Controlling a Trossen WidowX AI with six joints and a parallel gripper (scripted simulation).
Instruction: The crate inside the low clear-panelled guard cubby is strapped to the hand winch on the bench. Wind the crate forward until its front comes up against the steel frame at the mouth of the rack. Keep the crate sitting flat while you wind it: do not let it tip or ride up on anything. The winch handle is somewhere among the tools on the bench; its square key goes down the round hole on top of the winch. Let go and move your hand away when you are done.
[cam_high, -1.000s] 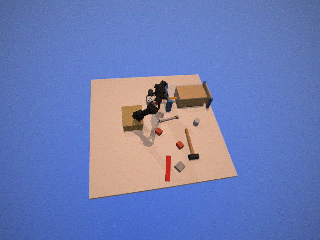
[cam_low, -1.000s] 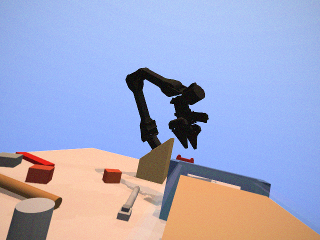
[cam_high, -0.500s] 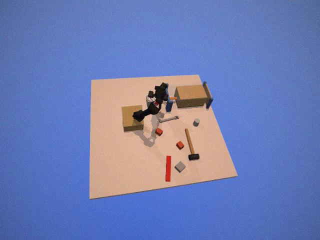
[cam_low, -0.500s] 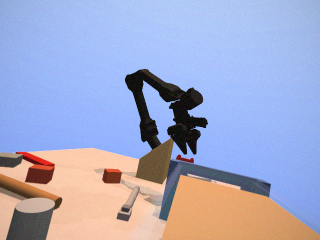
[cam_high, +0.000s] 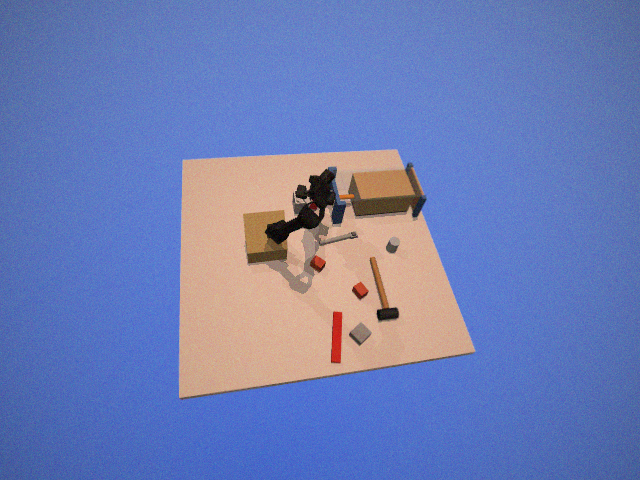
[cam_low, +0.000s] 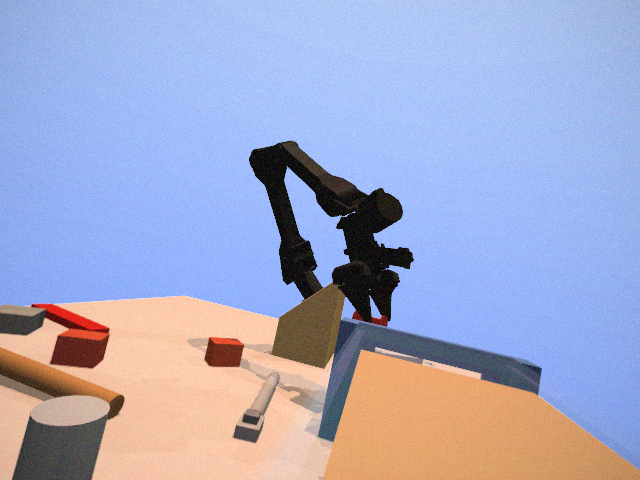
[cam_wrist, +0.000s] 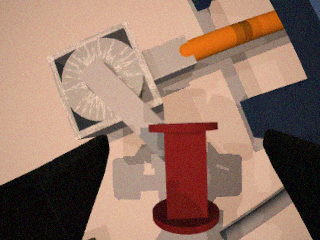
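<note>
My gripper tip is 10 mm past the red knob, 20 mm to the left of it and 20 mm above it. Also, from my gripper tip: grey winch (60 mm behind, 70 mm to the left, 120 mm below); blue steel frame (110 mm ahead, 80 mm to the left, 50 mm below); winch handle (20 mm behind, 20 mm to the left, 50 mm below).
</note>
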